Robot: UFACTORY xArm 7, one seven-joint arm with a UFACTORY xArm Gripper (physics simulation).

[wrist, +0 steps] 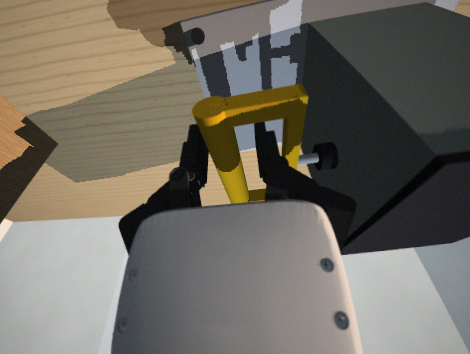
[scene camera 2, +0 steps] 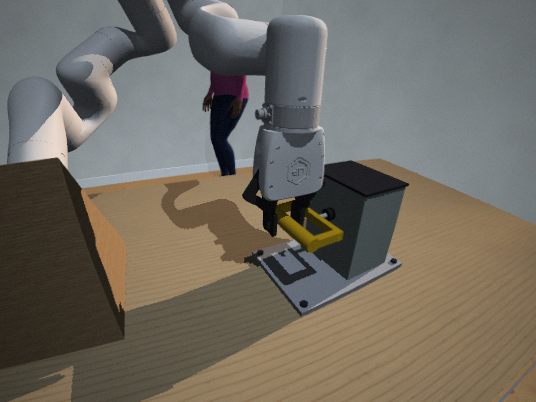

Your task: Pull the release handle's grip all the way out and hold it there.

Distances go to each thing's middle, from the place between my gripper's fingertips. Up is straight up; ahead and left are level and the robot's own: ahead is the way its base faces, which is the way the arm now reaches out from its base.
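Scene:
There's the grey base plate (scene camera 2: 308,282), and my hand is 9 cm short of it, 2 cm to the left of it and 8 cm above it.

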